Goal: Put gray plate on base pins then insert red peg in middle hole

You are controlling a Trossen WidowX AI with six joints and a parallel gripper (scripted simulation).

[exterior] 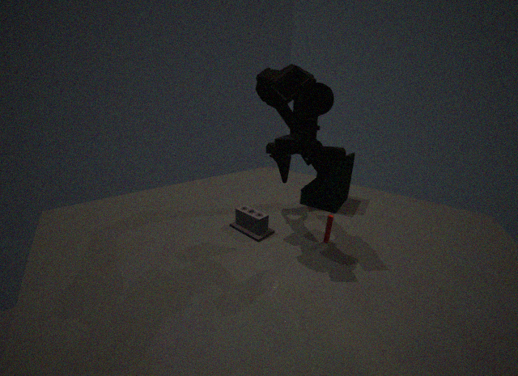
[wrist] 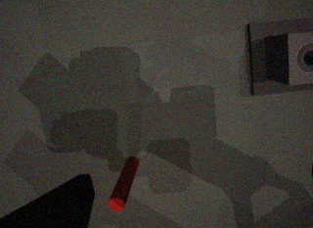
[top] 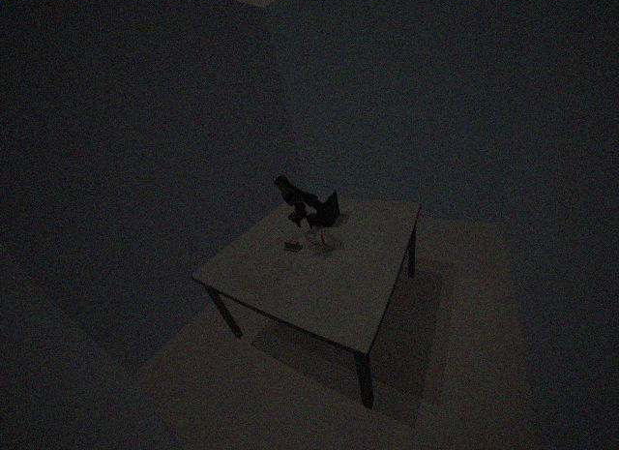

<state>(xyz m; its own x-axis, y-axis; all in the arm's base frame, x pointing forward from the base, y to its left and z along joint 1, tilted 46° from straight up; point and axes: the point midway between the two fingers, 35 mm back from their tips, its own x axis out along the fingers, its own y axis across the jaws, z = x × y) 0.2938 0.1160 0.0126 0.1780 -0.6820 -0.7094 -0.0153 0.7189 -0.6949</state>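
The red peg lies 7 cm behind my gripper tip, 6 cm to the left of it and 12 cm below it. From my gripper tip the other things lie so: gray plate 4 cm ahead, 13 cm to the right, 11 cm below; base 4 cm ahead, 13 cm to the right, 15 cm below.
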